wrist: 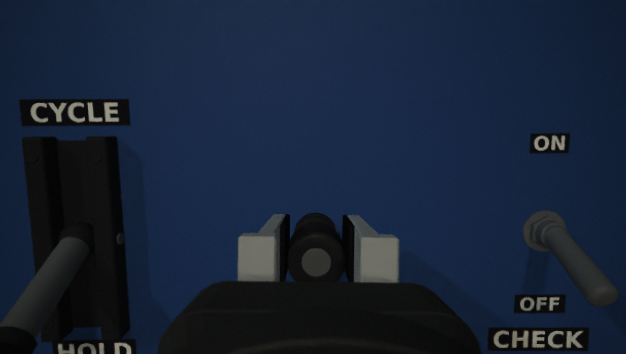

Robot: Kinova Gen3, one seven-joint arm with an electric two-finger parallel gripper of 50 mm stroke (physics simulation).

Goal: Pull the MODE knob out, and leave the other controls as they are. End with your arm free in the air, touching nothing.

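Places are measured from the arm's base along level axes (x back, y right, z up), in millimetres.
Pixels of known places: gripper, fingertip midpoint: [316, 238].
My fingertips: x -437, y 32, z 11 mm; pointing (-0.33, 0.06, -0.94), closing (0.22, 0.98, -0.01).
Ahead of a thing's pixels: the offset from my fingertips to its top centre. "*": to the spot under its first point.
A round black knob @(dz +19, dx +8, dy -2 mm) [316, 240] with a grey disc on its end stands out from the blue panel at the lower middle of the wrist view. Its label does not show, so I cannot read the name MODE. My gripper [316, 238] is shut on this knob, with one pale finger with a dark pad on its left side and one on its right. The gripper's dark body hides what lies below the knob.
The blue panel [310, 100] fills the background. At the left, a lever @(dz +24, dx -2, dy -122 mm) [55, 280] sticks out of a black slotted guide @(* dz -14, dx -55, dy -114 mm) [75, 185] between the labels CYCLE and HOLD. At the right, a grey toggle @(dz +11, dx +34, dy +116 mm) [575, 260] marked CHECK tilts down toward OFF.
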